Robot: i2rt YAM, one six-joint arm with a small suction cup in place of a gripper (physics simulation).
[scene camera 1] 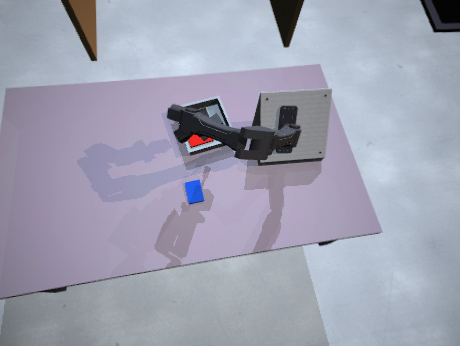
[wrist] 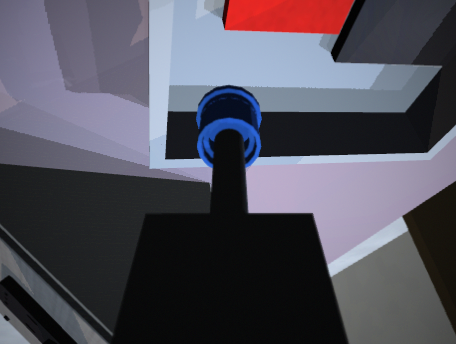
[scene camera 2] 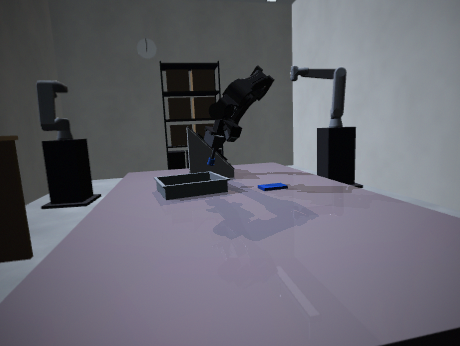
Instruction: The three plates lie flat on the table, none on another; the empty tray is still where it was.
Labels:
tray: scene camera 1; wrist; scene camera 2 204,183
same spot on tray: (scene camera 1: 213,105) = (wrist: 415,96)

